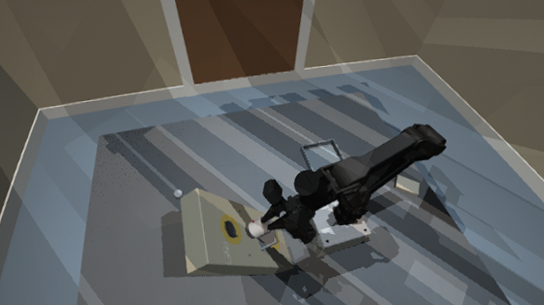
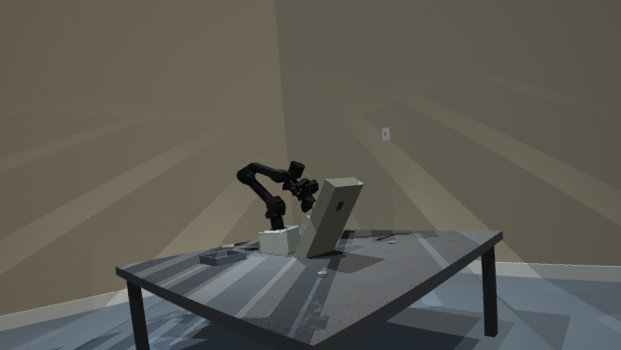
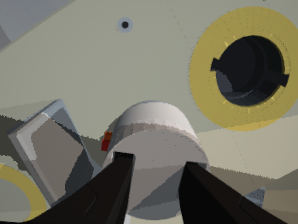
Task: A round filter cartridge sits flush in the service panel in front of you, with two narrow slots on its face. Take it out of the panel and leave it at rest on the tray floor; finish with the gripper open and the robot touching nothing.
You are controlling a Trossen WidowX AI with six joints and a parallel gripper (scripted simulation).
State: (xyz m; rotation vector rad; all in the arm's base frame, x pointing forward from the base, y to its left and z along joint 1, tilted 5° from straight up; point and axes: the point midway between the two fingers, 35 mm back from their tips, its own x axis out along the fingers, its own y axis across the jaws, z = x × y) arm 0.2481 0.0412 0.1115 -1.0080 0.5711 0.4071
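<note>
Now: gripper tip 1 cm short of the grey filter cartridge and 1 cm above it. Round my gripper tip: tan card 61 cm behind, 20 cm below, 16 cm to the right; dark tray 32 cm to the right, 30 cm behind, 20 cm below; beige service panel 5 cm below, 5 cm ahead, 1 cm to the left.
</note>
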